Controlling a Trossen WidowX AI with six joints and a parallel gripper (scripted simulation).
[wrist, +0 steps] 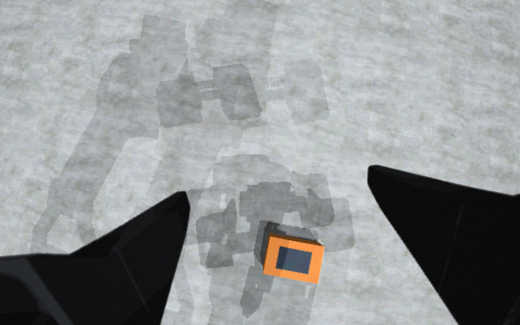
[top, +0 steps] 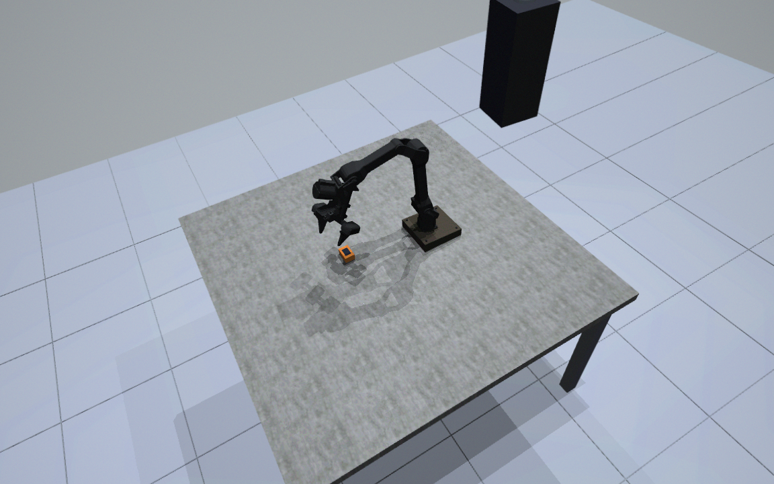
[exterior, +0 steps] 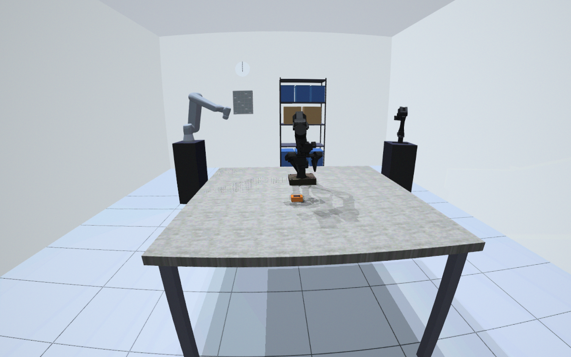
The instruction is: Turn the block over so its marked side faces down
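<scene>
Right now my gripper tip is 60 mm past the orange block, 50 mm to the left of it and 160 mm above it.
</scene>
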